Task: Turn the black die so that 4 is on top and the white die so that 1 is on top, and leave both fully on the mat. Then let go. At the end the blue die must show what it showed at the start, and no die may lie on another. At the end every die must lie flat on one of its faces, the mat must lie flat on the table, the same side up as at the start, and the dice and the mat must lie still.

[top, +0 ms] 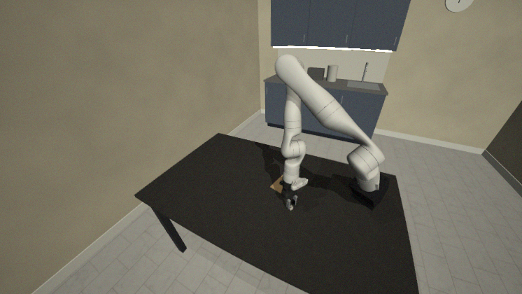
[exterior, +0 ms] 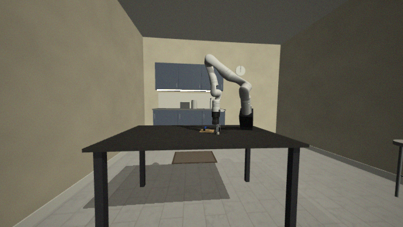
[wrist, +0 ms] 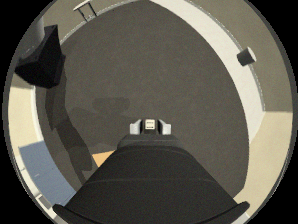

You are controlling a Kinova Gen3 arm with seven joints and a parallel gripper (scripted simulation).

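Now: hand 40 mm above the white die. Also, from my hand: tan mat 100 mm ahead, 140 mm to the right, 40 mm below; black die 130 mm ahead, 130 mm to the right, 30 mm below; blue die 120 mm ahead, 280 mm to the right, 40 mm below.
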